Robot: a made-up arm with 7 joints.
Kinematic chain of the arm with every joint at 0, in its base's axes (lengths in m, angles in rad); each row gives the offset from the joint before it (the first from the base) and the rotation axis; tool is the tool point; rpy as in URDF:
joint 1: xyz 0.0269 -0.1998 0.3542 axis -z
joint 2: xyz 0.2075 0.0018 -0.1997 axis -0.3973 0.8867 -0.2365
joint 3: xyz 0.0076 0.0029 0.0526 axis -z
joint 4: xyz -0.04 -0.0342 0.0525 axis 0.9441 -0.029 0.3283
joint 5: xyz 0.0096 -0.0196 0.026 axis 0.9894 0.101 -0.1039
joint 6: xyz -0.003 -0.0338 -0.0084 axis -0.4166 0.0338 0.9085
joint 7: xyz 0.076 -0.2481 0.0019 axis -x
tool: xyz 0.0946 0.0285 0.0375 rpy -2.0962 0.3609 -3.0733
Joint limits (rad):
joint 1: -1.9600..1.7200
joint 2: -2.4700..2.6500
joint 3: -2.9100..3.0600
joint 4: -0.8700..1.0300
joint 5: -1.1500..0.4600
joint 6: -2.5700..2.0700
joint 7: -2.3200..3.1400
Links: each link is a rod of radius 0.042 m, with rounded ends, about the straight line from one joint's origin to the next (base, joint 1, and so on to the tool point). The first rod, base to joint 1, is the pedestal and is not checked.
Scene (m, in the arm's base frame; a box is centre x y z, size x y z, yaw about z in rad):
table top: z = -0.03
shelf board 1: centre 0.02 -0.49 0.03 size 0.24 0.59 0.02 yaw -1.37
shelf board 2: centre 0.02 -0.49 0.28 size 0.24 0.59 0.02 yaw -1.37
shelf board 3: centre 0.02 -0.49 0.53 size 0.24 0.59 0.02 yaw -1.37
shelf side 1: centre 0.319 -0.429 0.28 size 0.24 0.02 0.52 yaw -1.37
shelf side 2: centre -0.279 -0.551 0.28 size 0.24 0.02 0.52 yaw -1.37
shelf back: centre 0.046 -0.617 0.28 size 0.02 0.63 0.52 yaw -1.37
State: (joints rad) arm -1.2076 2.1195 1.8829 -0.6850 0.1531 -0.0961 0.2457
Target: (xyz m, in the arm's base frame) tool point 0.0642 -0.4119 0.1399
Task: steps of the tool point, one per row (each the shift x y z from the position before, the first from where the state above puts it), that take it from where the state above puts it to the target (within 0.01 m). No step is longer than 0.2 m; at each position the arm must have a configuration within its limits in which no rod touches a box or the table.
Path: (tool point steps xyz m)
1: 0.0104 -0.0885 0.1532
2: 0.0081 -0.1599 0.0886
3: -0.0035 -0.1798 -0.0140
4: -0.0017 -0.1353 -0.1101
5: 0.0270 -0.0493 -0.1556
6: 0.0085 -0.0524 0.0082
7: 0.0119 -0.0603 -0.0016
8: 0.0155 -0.0636 -0.0066

